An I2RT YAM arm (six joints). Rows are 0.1 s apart.
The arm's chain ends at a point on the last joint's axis. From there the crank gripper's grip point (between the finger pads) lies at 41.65 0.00 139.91 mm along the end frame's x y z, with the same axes.
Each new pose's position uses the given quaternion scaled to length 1; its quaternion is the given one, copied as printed.
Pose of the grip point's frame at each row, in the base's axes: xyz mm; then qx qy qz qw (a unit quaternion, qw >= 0):
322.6 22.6 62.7 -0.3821 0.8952 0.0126 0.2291
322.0 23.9 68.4 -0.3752 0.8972 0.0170 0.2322
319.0 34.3 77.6 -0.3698 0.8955 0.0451 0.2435
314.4 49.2 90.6 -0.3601 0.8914 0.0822 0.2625
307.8 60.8 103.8 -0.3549 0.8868 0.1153 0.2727
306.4 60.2 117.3 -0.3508 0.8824 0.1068 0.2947
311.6 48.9 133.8 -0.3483 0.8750 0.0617 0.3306
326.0 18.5 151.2 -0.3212 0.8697 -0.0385 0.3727
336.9 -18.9 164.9 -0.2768 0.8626 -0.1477 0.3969
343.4 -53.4 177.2 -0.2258 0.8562 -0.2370 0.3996
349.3 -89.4 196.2 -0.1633 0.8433 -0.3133 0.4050
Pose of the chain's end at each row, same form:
291.7 23.2 205.4 -0.3821 0.8952 0.0126 0.2291
290.9 23.0 211.0 -0.3752 0.8972 0.0170 0.2322
288.0 24.5 219.9 -0.3698 0.8955 0.0451 0.2435
282.3 27.2 231.3 -0.3601 0.8914 0.0822 0.2625
276.5 28.7 242.7 -0.3549 0.8868 0.1153 0.2727
268.3 28.1 254.5 -0.3508 0.8824 0.1068 0.2947
259.1 25.3 267.9 -0.3483 0.8750 0.0617 0.3306
253.3 18.8 277.8 -0.3212 0.8697 -0.0385 0.3727
251.8 10.8 279.7 -0.2768 0.8626 -0.1477 0.3969
256.8 2.1 280.8 -0.2258 0.8562 -0.2370 0.3996
265.2 -11.9 286.9 -0.1633 0.8433 -0.3133 0.4050

